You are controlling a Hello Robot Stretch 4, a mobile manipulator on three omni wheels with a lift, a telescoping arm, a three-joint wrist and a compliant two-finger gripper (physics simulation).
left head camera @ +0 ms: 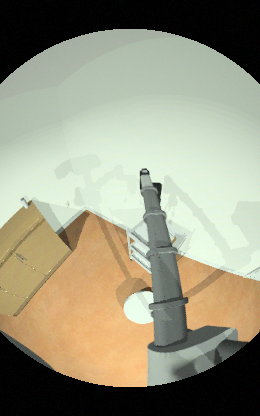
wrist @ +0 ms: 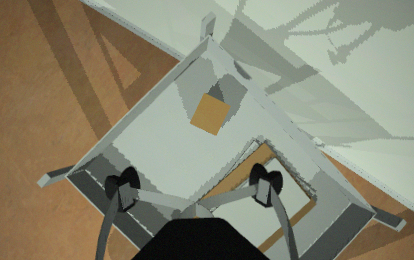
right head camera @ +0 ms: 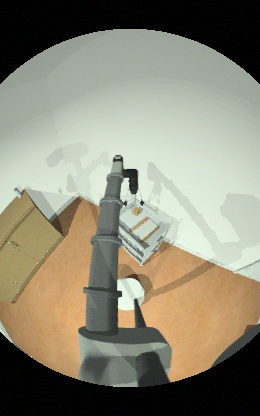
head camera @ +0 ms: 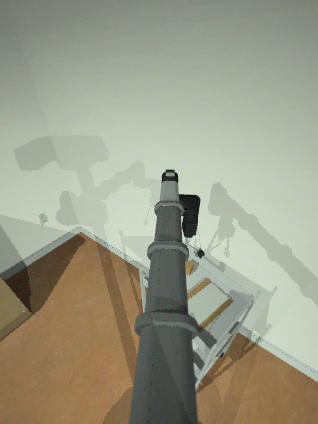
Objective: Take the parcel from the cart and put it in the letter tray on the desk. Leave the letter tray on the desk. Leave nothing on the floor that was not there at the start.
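Frame: origin at the robot's base, x down, y right, z back, level; centimetres.
Seen in the pictures: gripper, between the fingertips: (wrist: 194,179) (right head camera: 133,204); robot's base, origin of its link: (left head camera: 141,306) (right head camera: 126,292).
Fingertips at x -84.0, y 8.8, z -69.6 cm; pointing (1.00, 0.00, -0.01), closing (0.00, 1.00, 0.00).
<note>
Offsets run from my fingertips to a thing's top centre. "pt": to the spot under its first point.
The parcel, a small tan box @(dx +15.5, dy +2.8, dz -7.7 cm) (head camera: 189,268) (right head camera: 136,211) (wrist: 210,114), lies in the raised-rim top of the light grey cart (left head camera: 130,244) (wrist: 142,106), near its far corner in the wrist view. My gripper (right head camera: 133,203) (wrist: 194,179) is open, its two dark fingertips wide apart with nothing between them. It hangs above the cart top; in the wrist view the parcel shows ahead of the fingertips, midway between them sideways. In the head camera view the arm hides part of the cart. The desk and the letter tray do not show in these views.
A flat brown item with a white top @(dx +18.9, dy +10.1, dz +11.5 cm) (head camera: 210,302) (right head camera: 145,229) (wrist: 260,205) lies beside the parcel in the cart, partly behind the right finger. The cart stands against the pale wall. A wooden cabinet @(pt dx +31.2, dy -139.4, dz +39.3 cm) (left head camera: 30,260) (right head camera: 27,247) is at left. A white round object (left head camera: 137,307) (right head camera: 131,294) stands near the cart.
</note>
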